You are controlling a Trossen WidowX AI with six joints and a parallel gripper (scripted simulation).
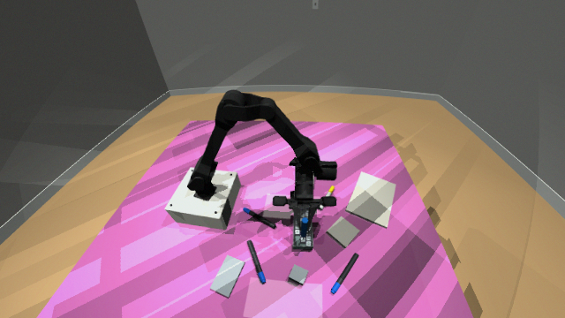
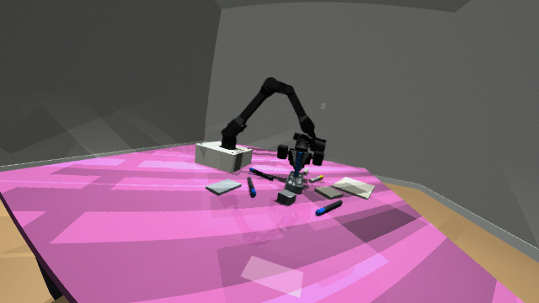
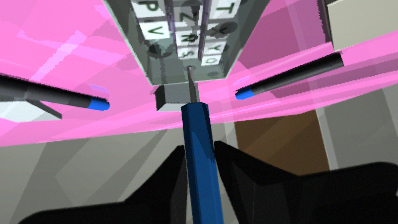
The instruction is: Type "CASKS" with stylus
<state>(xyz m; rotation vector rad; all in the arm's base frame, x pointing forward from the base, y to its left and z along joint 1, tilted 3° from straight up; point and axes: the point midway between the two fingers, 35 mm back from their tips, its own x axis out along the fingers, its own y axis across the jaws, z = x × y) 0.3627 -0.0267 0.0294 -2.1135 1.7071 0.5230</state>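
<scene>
My gripper tip is now 1 cm short of the grey block, 11 cm to the left of it and 7 cm above it. From my gripper tip the other things lie so: stylus tip 5 cm below; then blue stylus 2 cm below; then white-and-yellow marker 6 cm ahead, 20 cm to the left, 7 cm below.
</scene>
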